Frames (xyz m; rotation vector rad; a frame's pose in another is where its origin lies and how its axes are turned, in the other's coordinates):
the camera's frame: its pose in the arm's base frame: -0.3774 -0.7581 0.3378 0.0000 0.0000 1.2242
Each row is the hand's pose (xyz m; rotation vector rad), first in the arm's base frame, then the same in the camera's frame.
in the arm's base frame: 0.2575 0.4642 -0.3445 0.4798 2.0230 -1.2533
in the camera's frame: 1.3653 -0.1819 -0.6823 1.8759 1.6648 -1.8650
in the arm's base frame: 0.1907 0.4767 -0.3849 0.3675 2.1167 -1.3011
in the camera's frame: 1.3544 -0.1149 -0.7227 -1.7711 -1.7760 1.7922
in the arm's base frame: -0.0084 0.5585 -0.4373 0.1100 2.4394 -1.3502
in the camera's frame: 1.3637 0.1002 -0.7751 -1.5287 -1.9813 1.4241
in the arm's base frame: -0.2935 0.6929 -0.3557 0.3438 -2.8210 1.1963
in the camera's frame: 1.3932 0.4140 -0.6935 -1.1844 -2.2161 0.8201
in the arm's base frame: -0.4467 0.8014 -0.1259 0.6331 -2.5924 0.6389
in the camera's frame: 1.4432 0.5949 -0.4637 -0.9245 -2.3656 0.1954
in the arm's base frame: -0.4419 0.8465 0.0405 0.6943 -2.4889 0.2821
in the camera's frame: 1.4873 0.6057 -0.2973 -0.8568 -2.4218 -0.1833
